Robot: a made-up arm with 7 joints. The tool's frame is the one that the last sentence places. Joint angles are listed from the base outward.
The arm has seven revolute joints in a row. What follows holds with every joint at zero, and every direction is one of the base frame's. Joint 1 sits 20.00 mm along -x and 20.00 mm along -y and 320.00 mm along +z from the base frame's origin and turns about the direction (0, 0.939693, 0.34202), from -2.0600 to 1.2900 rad. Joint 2 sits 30.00 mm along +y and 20.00 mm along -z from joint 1 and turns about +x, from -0.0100 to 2.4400 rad. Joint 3 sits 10.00 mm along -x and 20.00 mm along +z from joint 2 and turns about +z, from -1.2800 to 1.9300 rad. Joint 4 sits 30.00 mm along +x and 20.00 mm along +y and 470.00 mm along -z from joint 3 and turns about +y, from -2.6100 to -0.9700 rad. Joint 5 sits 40.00 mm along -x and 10.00 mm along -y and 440.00 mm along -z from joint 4 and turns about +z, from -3.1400 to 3.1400 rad. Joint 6 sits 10.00 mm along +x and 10.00 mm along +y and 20.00 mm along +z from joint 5 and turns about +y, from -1.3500 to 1.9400 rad. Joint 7 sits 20.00 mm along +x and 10.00 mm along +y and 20.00 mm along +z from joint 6 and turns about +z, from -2.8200 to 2.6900 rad. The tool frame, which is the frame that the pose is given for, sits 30.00 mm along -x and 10.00 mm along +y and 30.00 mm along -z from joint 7; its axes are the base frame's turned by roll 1.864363, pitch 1.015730 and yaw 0.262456 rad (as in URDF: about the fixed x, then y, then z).
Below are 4 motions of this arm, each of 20 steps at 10 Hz.
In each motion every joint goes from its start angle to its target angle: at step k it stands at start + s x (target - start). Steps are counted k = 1, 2, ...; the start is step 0. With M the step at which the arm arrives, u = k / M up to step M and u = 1 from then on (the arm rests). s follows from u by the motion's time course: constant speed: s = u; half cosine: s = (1 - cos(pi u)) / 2; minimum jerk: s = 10 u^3 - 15 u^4 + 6 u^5.
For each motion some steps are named. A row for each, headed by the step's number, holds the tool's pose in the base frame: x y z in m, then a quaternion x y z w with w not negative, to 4 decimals.
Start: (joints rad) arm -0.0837 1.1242 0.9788 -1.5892 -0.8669 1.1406 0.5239
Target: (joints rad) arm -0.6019 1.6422 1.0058 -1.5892 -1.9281 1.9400 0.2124
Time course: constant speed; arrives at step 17
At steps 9, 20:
9: 0.1624 0.5064 0.6577 -0.2913 -0.5460 -0.7631 0.1863
20: 0.0545 0.4130 0.7864 0.1170 -0.5974 -0.7690 0.1951

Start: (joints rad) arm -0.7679 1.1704 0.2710 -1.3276 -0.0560 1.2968 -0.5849
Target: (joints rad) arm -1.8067 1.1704 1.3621 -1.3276 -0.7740 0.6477 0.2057
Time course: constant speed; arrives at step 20
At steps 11, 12, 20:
11: 0.1913 0.5602 0.7349 0.5715 0.1994 0.7195 0.3405
12: 0.1689 0.5698 0.7319 0.5225 0.1895 0.7515 0.3555
20: 0.0739 0.6470 0.6412 0.1102 0.1280 0.8783 0.4472

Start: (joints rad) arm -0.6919 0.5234 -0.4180 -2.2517 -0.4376 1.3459 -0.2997
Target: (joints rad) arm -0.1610 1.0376 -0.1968 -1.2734 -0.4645 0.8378 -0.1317
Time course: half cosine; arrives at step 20
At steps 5, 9, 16, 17, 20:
5: 0.4657 -0.0287 0.2827 0.9642 -0.1380 0.1876 0.1267
9: 0.5376 0.1029 0.1836 0.9923 -0.0251 0.1070 0.0575
16: 0.5025 0.4156 0.0412 -0.9847 -0.1570 0.0400 0.0636
17: 0.4901 0.4434 0.0346 -0.9811 -0.1715 0.0520 0.0735
20: 0.4717 0.4800 0.0277 -0.9755 -0.1906 0.0677 0.0866

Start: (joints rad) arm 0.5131 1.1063 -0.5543 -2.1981 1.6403 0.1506 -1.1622
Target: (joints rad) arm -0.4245 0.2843 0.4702 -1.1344 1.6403 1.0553 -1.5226
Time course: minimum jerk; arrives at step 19
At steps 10, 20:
10: 0.4465 0.3549 -0.0945 0.7505 -0.3058 -0.0724 0.5813
20: 0.6004 0.3345 -0.1441 0.6081 -0.3571 0.0174 0.7088

